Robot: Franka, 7 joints.
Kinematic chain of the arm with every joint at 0, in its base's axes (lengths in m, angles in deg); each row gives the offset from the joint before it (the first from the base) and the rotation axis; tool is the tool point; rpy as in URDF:
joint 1: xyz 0 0 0.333 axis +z
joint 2: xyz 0 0 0 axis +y
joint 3: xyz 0 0 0.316 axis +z
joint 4: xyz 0.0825 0 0 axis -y
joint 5: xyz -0.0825 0 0.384 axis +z
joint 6: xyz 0 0 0 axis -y
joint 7: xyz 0.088 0 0 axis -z
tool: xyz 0 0 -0.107 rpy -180 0 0
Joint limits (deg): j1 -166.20..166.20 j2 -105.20..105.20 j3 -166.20..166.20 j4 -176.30..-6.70 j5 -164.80..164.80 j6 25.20..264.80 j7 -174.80..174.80
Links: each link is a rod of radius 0.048 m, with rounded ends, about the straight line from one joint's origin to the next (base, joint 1, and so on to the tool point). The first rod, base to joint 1, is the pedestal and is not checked.
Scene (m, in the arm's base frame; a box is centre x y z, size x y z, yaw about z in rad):
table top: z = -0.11
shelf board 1: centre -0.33 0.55 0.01 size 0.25 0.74 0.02 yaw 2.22
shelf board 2: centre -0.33 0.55 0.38 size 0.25 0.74 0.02 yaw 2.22
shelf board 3: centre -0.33 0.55 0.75 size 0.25 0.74 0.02 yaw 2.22
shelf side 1: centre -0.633 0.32 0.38 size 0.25 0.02 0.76 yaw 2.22
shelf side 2: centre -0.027 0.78 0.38 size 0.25 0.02 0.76 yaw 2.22
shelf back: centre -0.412 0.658 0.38 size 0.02 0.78 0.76 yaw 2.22
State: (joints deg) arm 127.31 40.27 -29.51 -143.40 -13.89 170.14 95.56
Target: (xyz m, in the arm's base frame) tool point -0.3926 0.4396 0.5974
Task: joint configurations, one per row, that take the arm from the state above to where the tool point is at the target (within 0.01 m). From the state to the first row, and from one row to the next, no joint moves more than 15 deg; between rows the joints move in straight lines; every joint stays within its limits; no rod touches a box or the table.
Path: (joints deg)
1: 121.76 27.72 -27.11 -146.05 -19.45 169.17 99.25
2: 116.22 15.17 -24.71 -148.70 -25.01 168.20 102.95
3: 110.67 2.63 -22.31 -151.35 -30.58 167.23 106.64
4: 105.13 -9.92 -19.92 -154.00 -36.14 166.27 110.33
5: 117.63 -18.58 -16.86 -152.49 -30.22 171.73 105.41
6: 130.14 -27.23 -13.80 -150.97 -24.31 177.20 100.48
7: 142.64 -35.89 -10.73 -149.46 -18.39 182.67 95.56
8: 142.77 -24.52 -11.60 -138.47 -17.35 181.70 95.56
9: 142.90 -13.15 -12.46 -127.48 -16.31 180.74 95.56
10: 143.02 -1.78 -13.32 -116.49 -15.27 179.77 95.56

